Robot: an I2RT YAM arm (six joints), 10 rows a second.
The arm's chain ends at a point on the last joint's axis. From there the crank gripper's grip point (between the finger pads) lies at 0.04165 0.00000 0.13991 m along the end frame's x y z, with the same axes.
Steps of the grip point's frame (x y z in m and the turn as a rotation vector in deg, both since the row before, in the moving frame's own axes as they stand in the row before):
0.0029 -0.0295 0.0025 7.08 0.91 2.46
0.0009 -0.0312 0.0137 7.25 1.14 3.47
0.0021 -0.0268 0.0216 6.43 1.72 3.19
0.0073 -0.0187 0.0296 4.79 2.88 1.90
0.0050 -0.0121 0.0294 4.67 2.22 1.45
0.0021 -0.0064 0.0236 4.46 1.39 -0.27
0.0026 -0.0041 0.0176 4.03 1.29 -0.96
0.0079 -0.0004 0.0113 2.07 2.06 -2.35
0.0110 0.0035 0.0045 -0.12 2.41 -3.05
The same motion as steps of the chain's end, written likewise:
0.0004 -0.0141 0.0041 7.08 0.91 2.46
-0.0023 -0.0162 0.0155 7.25 1.14 3.47
-0.0024 -0.0136 0.0237 6.43 1.72 3.19
0.0002 -0.0086 0.0323 4.79 2.88 1.90
-0.0005 -0.0019 0.0315 4.67 2.22 1.45
-0.0013 0.0046 0.0251 4.46 1.39 -0.27
-0.0004 0.0064 0.0189 4.03 1.29 -0.96
0.0030 0.0064 0.0130 2.07 2.06 -2.35
0.0052 0.0056 0.0064 -0.12 2.41 -3.05

